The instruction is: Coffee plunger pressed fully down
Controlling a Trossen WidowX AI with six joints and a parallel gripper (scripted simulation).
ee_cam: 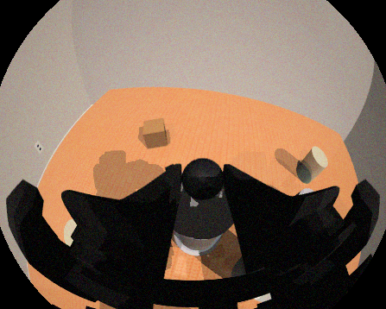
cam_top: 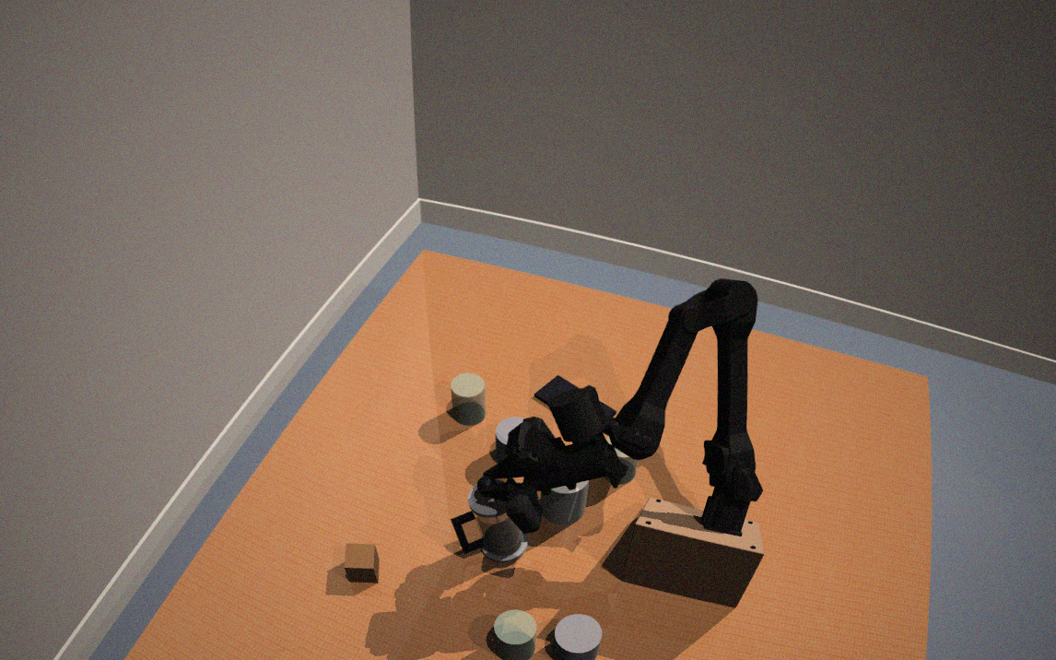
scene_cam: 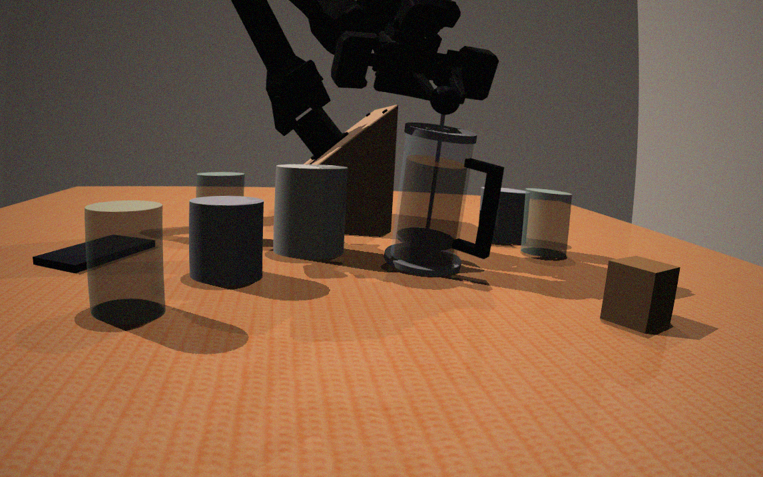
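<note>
My gripper tip is 1 cm past the glass coffee press, 1 cm to the right of it and 9 cm above it.
</note>
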